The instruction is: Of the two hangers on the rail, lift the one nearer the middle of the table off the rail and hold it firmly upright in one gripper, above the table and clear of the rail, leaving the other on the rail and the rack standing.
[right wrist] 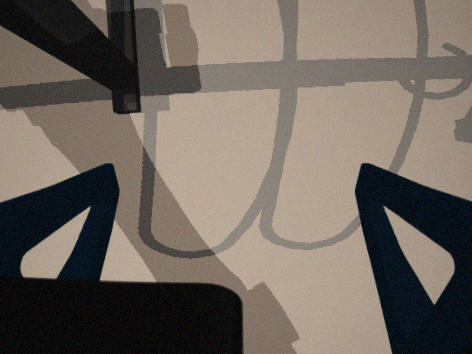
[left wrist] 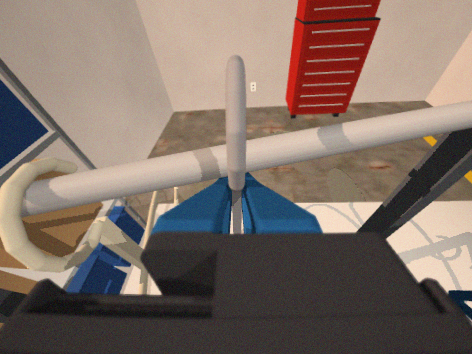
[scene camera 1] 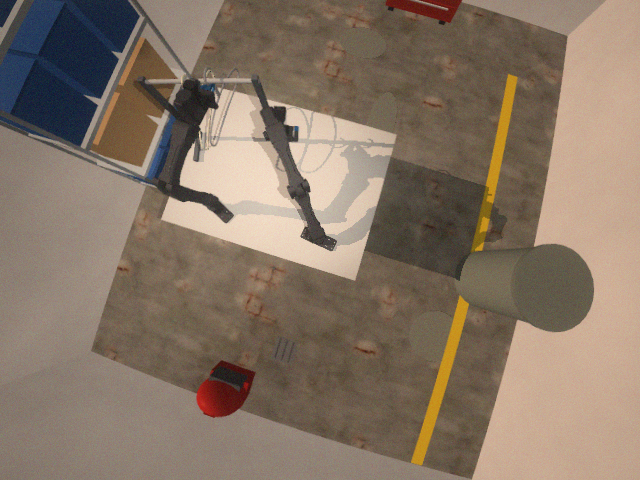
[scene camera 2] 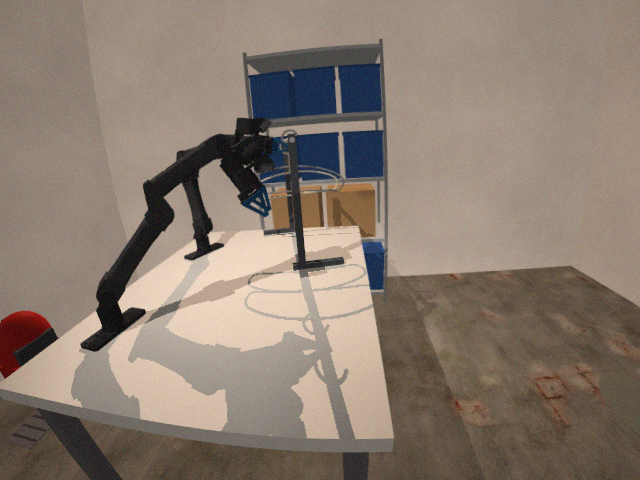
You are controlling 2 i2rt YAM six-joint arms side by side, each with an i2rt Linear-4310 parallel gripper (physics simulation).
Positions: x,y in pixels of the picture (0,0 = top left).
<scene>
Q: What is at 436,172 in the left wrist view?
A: A rack.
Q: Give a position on a grey hanger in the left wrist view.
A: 235,92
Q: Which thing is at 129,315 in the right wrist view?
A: My right gripper.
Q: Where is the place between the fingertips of my right gripper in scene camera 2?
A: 268,213
</scene>
